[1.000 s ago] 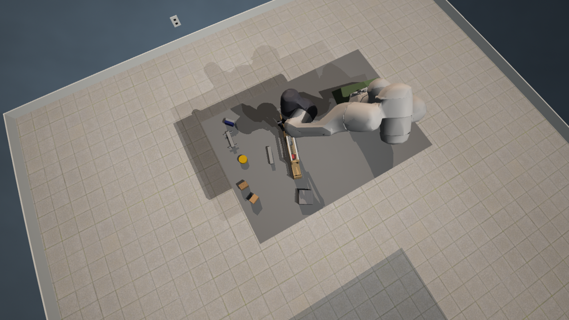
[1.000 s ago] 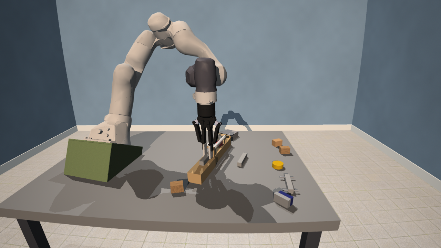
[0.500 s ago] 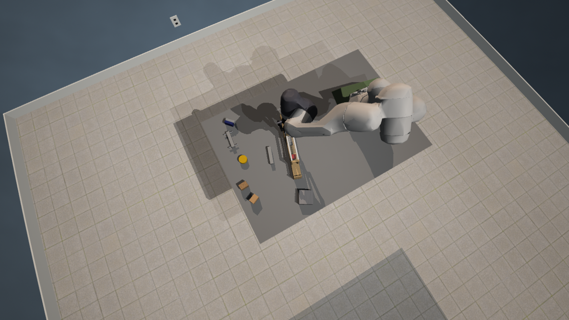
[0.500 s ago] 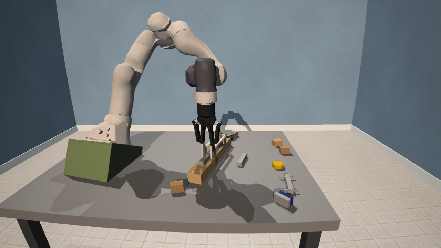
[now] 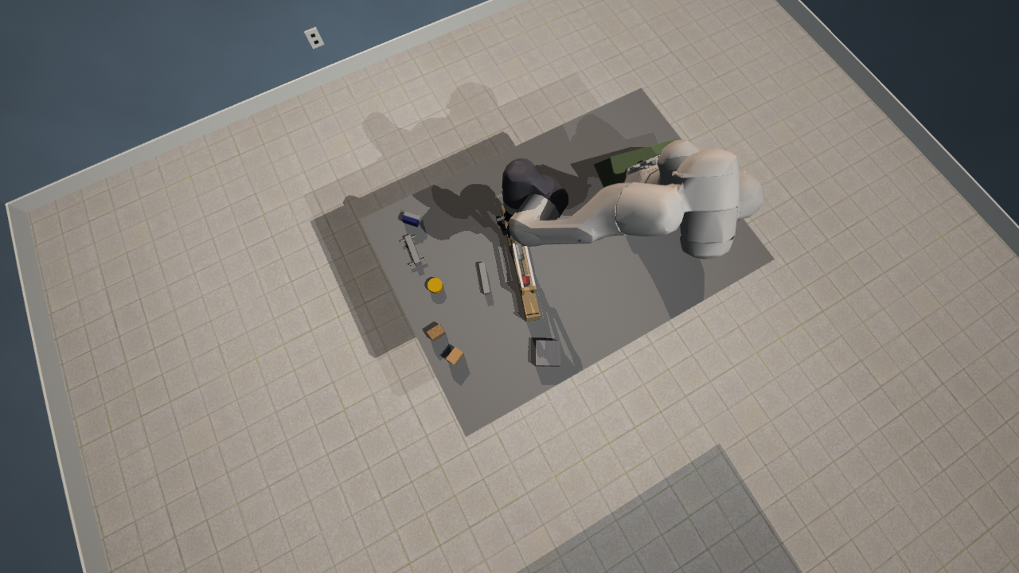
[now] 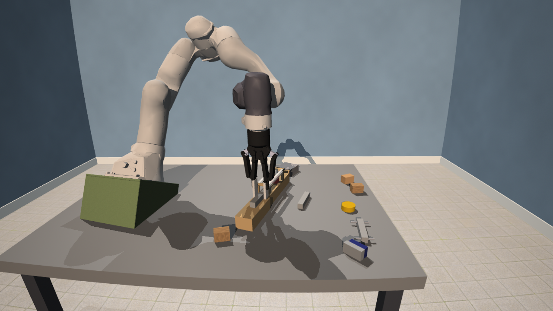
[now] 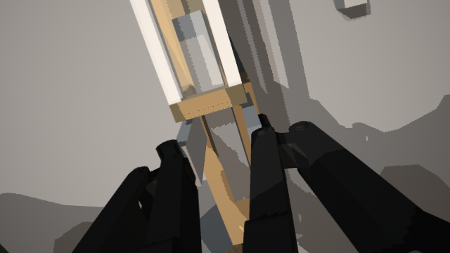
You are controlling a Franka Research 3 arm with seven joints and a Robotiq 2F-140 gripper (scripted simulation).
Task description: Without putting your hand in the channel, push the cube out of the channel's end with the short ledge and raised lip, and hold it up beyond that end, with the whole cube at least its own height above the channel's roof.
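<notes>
My gripper is now 30 mm above the long grey bar. Round my hand: short grey bar: 160 mm ahead, 50 mm to the left, 70 mm below; red cube: 60 mm ahead, 140 mm to the left, 30 mm below; long wooden channel: 40 mm ahead, 100 mm to the left, 30 mm below.
</notes>
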